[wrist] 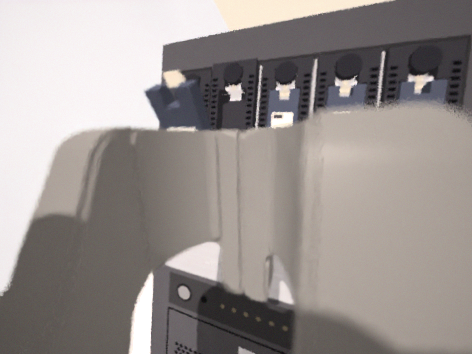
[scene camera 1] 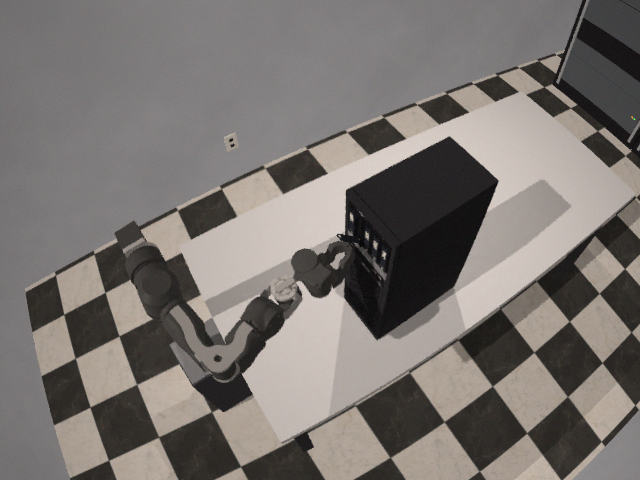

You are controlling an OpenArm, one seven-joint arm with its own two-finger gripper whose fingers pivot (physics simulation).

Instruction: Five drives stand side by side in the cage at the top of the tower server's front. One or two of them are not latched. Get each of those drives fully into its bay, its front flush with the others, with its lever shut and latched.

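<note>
The tower server (scene camera 1: 423, 191) (wrist: 280, 45) stands upright on the table. In the wrist view, the second drive from the left (wrist: 233, 107) shows a dark front without a blue lever over it; it seems to stand slightly forward of its neighbours. Its blue lever (wrist: 177, 106) (scene camera 1: 348, 238) is swung out and crosses in front of the leftmost drive. The third drive (wrist: 283, 102), fourth drive (wrist: 346, 92) and rightmost drive (wrist: 423, 90) have levers lying flat against their fronts. My gripper (wrist: 252, 209) (scene camera 1: 351, 252) is shut and empty, close before the server's front, hiding the drives' lower parts.
The white table (scene camera 1: 289, 372) carries the server. My arm (scene camera 1: 217, 356) reaches in from the left of the scene view. Below the cage is a panel with a round button (wrist: 184, 292) and small lights. A dark rack cabinet (scene camera 1: 602, 64) stands beyond the table's far end.
</note>
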